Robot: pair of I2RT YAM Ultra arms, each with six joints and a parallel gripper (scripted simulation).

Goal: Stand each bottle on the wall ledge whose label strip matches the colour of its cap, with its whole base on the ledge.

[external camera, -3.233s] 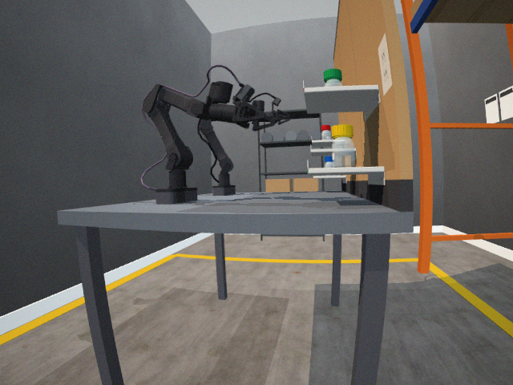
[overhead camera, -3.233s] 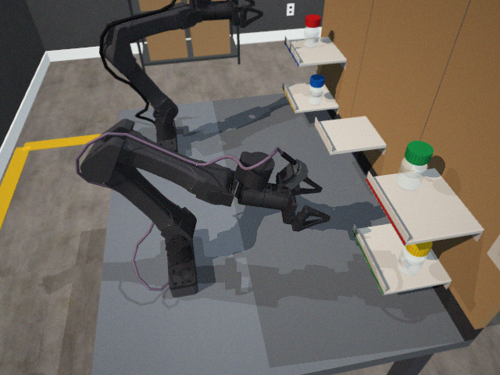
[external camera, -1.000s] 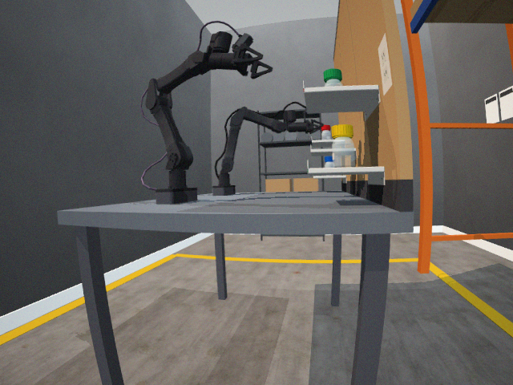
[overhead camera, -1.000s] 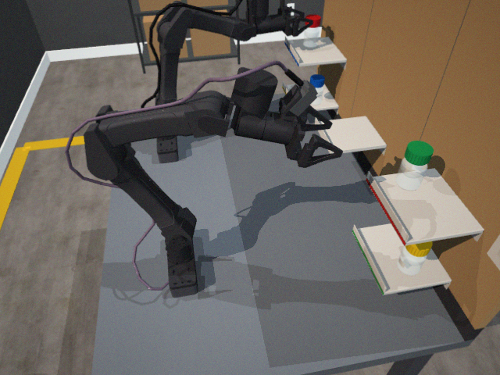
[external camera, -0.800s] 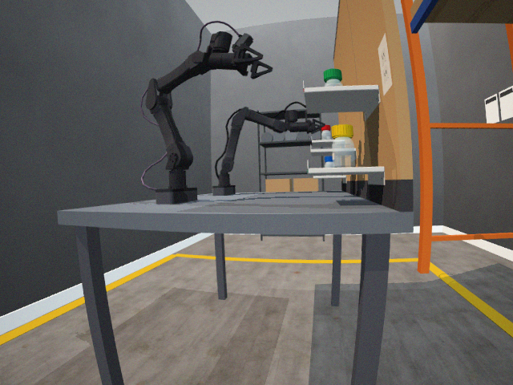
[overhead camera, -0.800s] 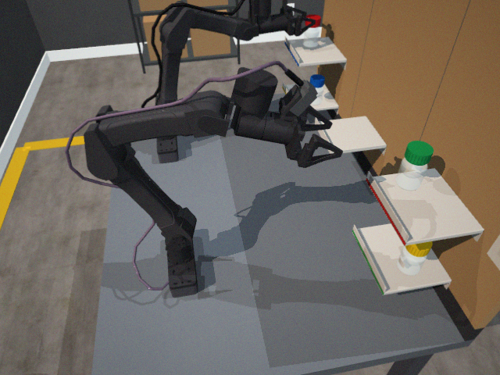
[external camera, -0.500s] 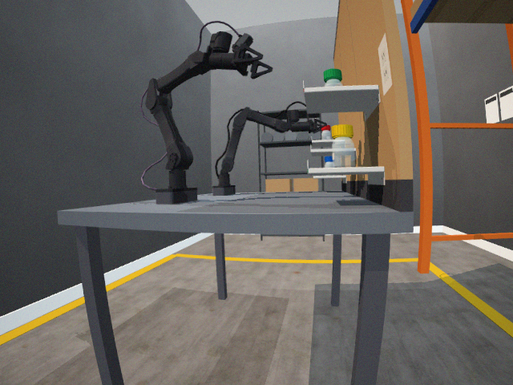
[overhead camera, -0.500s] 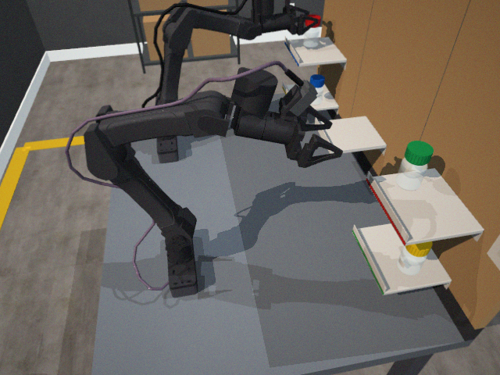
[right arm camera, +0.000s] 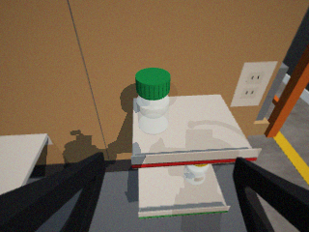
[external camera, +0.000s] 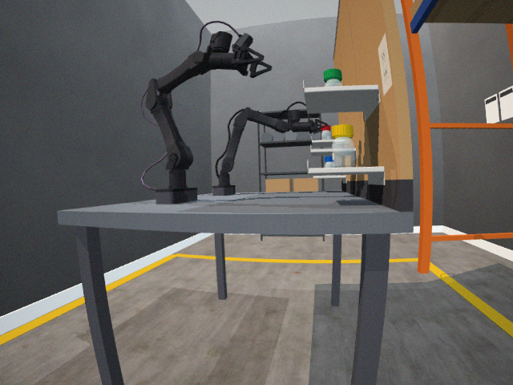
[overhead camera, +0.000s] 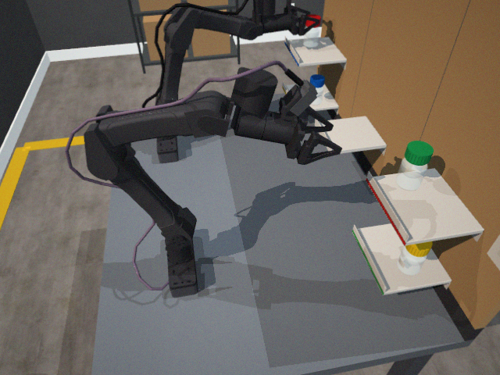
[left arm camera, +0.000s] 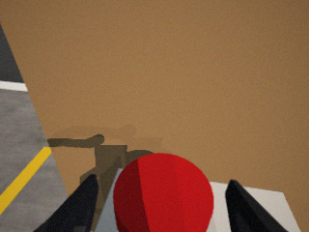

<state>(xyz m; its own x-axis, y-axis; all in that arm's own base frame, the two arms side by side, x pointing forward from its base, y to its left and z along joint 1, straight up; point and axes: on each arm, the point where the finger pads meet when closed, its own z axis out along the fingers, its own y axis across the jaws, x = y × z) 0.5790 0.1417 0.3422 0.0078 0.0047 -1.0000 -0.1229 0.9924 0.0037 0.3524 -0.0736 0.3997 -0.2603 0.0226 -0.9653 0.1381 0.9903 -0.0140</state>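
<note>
My right gripper is now 20 cm short of the green-capped bottle, 1 cm to the left of it and 11 cm above it. From my right hand the other things lie so: blue-capped bottle (24 cm ahead, 67 cm to the left, 30 cm below); then brown wall (32 cm ahead, 31 cm to the left, 1 cm above); then yellow-capped bottle (20 cm ahead, 12 cm to the right, 30 cm below).
The red-capped bottle lies 50 mm below my left hand. Round my left hand: blue-capped bottle: 10 mm ahead, 90 mm to the right, 250 mm below; then green-capped bottle: 30 mm behind, 780 mm to the right, 50 mm below; then brown wall: 90 mm ahead, 450 mm to the right, 60 mm above.
</note>
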